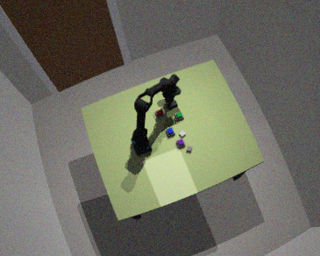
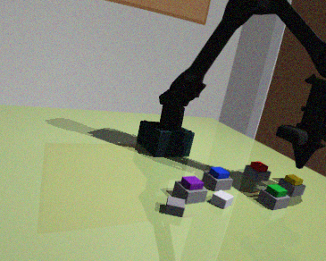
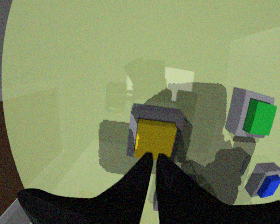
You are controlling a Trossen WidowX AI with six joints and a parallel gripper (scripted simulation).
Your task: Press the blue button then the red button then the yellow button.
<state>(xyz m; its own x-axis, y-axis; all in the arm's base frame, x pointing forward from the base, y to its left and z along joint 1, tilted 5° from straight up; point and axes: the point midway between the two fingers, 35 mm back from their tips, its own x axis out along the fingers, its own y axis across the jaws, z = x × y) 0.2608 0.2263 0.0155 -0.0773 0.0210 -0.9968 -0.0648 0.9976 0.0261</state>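
Right now my gripper tip is 30 mm above the yellow button. Also, from my gripper tip: red button: 80 mm behind, 50 mm to the right, 30 mm below; green button: 40 mm ahead, 110 mm to the right, 30 mm below; blue button: 50 mm behind, 200 mm to the right, 30 mm below.
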